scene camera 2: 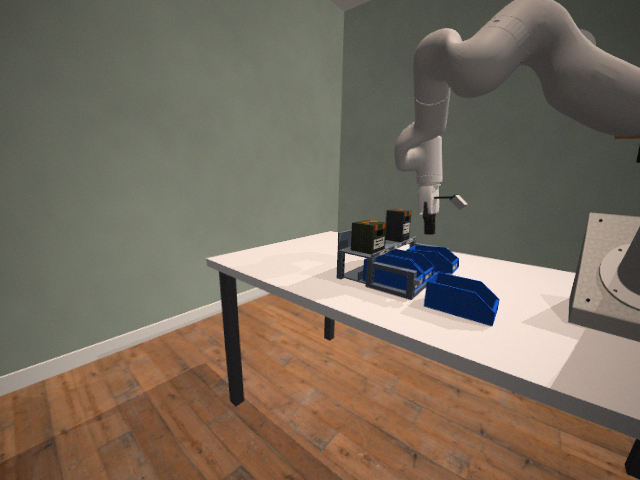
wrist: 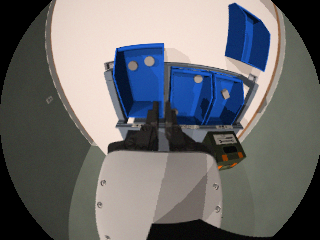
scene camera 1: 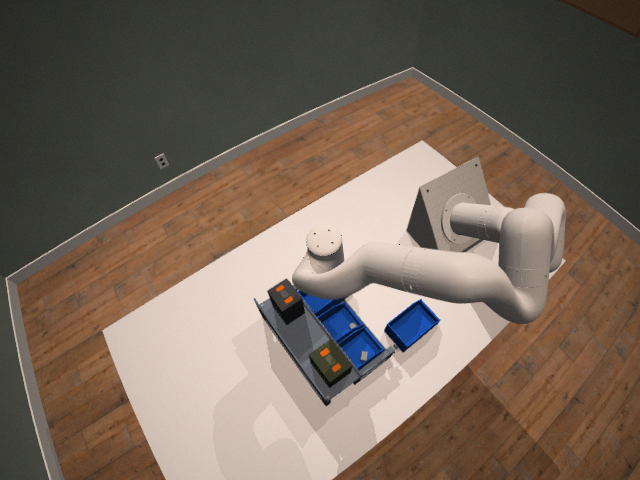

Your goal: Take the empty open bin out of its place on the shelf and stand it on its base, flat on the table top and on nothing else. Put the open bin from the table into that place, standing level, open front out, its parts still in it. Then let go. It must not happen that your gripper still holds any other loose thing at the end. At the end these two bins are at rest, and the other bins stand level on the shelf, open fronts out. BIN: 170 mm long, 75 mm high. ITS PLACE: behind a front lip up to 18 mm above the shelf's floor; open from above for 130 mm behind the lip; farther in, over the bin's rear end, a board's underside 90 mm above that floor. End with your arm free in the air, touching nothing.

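My gripper [wrist: 161, 108] is in sight, and so is a green box [scene camera 2: 369, 237]. I also see a black box [scene camera 1: 288, 303], and scene camera 2 shows that same black box [scene camera 2: 398, 222] too.
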